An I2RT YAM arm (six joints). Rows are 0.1 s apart.
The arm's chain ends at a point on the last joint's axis. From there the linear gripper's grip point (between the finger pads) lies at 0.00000 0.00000 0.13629 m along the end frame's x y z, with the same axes.
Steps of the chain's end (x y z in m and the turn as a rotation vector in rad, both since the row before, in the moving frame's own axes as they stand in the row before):
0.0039, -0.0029, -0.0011, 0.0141, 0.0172, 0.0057
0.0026, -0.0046, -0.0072, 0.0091, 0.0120, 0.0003
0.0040, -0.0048, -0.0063, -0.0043, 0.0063, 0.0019
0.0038, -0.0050, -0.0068, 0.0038, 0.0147, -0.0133
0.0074, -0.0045, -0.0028, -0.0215, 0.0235, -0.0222
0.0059, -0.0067, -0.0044, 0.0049, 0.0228, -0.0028
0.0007, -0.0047, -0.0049, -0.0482, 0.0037, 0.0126
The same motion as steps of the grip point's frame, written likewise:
0.0062, -0.0048, -0.0011, 0.0141, 0.0172, 0.0057
0.0042, -0.0058, -0.0072, 0.0091, 0.0120, 0.0003
0.0049, -0.0042, -0.0063, -0.0043, 0.0063, 0.0019
0.0058, -0.0055, -0.0068, 0.0038, 0.0147, -0.0133
0.0106, -0.0016, -0.0029, -0.0215, 0.0235, -0.0222
0.0090, -0.0074, -0.0044, 0.0049, 0.0228, -0.0028
0.0012, 0.0019, -0.0051, -0.0482, 0.0037, 0.0126

